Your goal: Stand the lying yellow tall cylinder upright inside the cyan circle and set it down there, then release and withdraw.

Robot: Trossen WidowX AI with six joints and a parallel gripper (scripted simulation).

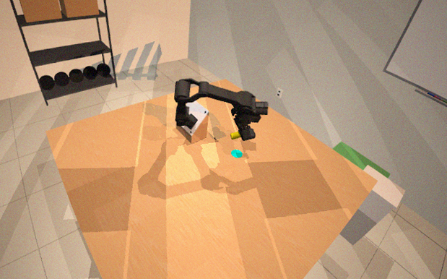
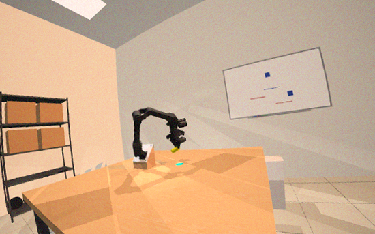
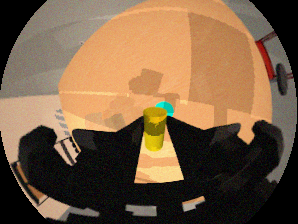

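Now: gripper tip 12 cm above the cyan circle, 1 cm to the left of it and 1 cm short of it. The rest, counted from my gripper tip: yellow cylinder (2 cm to the right, 1 cm below, 1 cm behind).
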